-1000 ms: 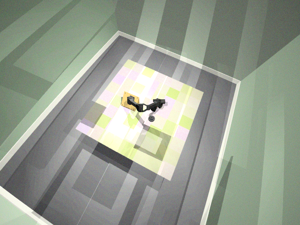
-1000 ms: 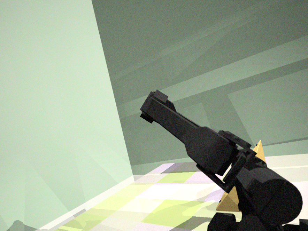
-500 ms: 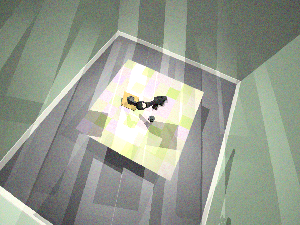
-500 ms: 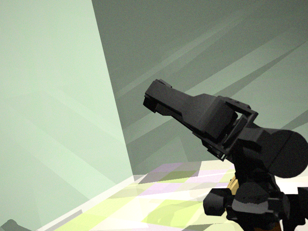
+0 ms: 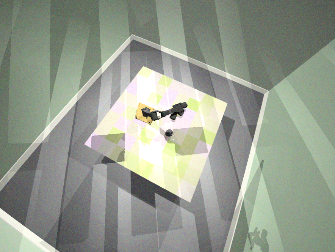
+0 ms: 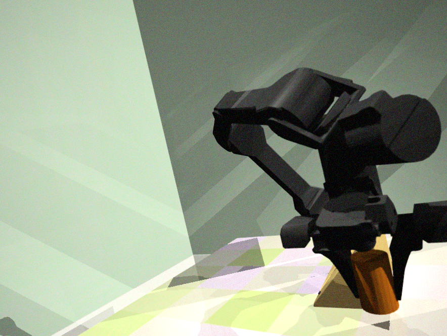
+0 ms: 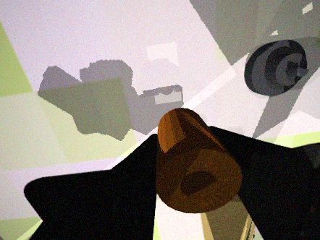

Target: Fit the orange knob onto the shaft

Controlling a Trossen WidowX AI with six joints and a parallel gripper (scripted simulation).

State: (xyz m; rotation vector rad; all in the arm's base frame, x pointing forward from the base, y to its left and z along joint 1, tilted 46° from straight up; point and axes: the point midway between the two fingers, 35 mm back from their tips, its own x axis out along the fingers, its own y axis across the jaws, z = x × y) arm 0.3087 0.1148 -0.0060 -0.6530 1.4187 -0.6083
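The dark round pedestal lies 17 cm to the right of my gripper tip, 11 cm below it and 2 cm ahead of it. Also, from my gripper tip: orange knob 2 cm above.
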